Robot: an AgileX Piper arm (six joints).
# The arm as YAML. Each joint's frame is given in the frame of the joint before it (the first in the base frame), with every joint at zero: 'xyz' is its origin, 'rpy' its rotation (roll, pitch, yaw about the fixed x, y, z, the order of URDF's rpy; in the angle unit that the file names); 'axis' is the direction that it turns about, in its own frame. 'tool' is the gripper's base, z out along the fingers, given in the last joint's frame.
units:
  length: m
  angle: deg
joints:
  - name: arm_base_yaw
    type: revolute
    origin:
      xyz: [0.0, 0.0, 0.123]
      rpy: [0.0, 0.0, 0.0]
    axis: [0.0, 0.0, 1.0]
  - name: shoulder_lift
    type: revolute
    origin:
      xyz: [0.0, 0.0, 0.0]
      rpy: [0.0, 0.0, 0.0]
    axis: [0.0, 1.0, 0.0]
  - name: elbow
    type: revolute
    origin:
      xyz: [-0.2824, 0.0, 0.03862]
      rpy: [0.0, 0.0, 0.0]
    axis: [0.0, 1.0, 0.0]
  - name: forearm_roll
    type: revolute
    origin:
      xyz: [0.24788, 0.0, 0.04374]
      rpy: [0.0, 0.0, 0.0]
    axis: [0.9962, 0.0, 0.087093]
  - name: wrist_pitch
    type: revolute
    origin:
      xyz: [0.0, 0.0, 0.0]
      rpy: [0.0, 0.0, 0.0]
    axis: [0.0, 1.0, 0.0]
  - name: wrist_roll
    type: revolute
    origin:
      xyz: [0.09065, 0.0, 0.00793]
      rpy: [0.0, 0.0, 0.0]
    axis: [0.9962, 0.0, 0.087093]
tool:
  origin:
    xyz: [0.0, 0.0, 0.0]
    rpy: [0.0, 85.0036, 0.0]
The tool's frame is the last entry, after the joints.
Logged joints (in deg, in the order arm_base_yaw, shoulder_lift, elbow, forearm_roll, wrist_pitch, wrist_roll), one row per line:
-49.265, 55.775, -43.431, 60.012, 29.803, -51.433
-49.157, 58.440, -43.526, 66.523, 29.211, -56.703
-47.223, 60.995, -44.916, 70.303, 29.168, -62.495
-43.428, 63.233, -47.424, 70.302, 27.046, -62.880
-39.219, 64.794, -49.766, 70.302, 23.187, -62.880
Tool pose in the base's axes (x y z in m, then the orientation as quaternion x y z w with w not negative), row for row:
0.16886, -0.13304, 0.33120, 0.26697, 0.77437, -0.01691, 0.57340
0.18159, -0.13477, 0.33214, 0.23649, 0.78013, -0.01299, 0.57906
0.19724, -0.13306, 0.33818, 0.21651, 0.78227, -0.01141, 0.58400
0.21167, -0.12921, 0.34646, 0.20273, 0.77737, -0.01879, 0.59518
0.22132, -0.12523, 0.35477, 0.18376, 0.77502, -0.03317, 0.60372
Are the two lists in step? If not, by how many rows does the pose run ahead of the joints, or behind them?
The pose runs 1 row ahead of the joints: the pose in row i belongs to the joints in row i + 1.
